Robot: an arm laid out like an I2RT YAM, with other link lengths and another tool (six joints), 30 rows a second.
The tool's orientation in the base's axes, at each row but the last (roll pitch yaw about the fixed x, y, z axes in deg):
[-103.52 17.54 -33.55]
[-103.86 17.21 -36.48]
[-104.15 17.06 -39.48]
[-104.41 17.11 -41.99]
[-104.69 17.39 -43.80]
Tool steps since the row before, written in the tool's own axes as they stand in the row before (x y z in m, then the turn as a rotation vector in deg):
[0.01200 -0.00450 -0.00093 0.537 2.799 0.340]
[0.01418 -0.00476 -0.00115 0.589 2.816 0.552]
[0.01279 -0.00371 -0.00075 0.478 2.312 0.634]
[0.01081 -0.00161 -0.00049 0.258 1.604 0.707]
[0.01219 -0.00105 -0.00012 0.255 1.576 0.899]
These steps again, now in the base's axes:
[0.01077 -0.00697 0.00076 -0.456 -0.086 -2.833]
[0.01207 -0.00890 0.00048 -0.312 0.058 -2.912]
[0.01041 -0.00834 -0.00014 -0.159 0.195 -2.432]
[0.00800 -0.00730 -0.00157 -0.004 0.388 -1.729]
[0.00873 -0.00816 -0.00264 0.123 0.533 -1.749]

